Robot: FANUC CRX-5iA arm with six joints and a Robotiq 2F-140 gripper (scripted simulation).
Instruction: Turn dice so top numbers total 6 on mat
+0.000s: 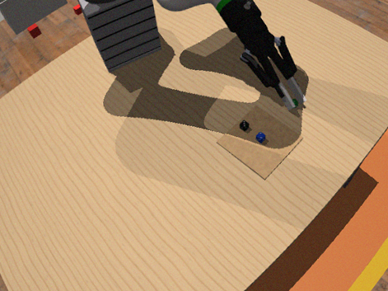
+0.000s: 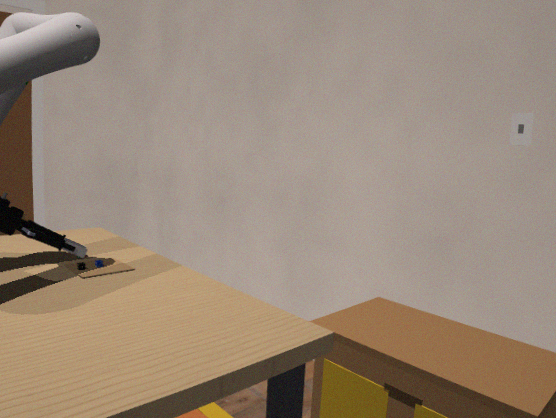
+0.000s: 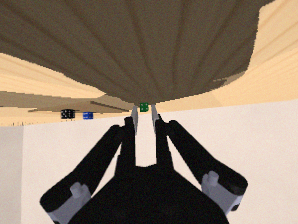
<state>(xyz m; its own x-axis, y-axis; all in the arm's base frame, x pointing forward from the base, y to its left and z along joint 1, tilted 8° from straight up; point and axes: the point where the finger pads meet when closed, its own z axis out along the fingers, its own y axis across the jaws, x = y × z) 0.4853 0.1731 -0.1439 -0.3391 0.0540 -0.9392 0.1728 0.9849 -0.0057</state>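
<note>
The green die lies 20 mm ahead of my hand and 20 mm below it. The rest, counted from my hand: blue die 30 mm ahead, 140 mm to the right, 20 mm below; then tan mat 30 mm ahead, 140 mm to the right, 30 mm below; then black die 20 mm behind, 140 mm to the right, 20 mm below.
</note>
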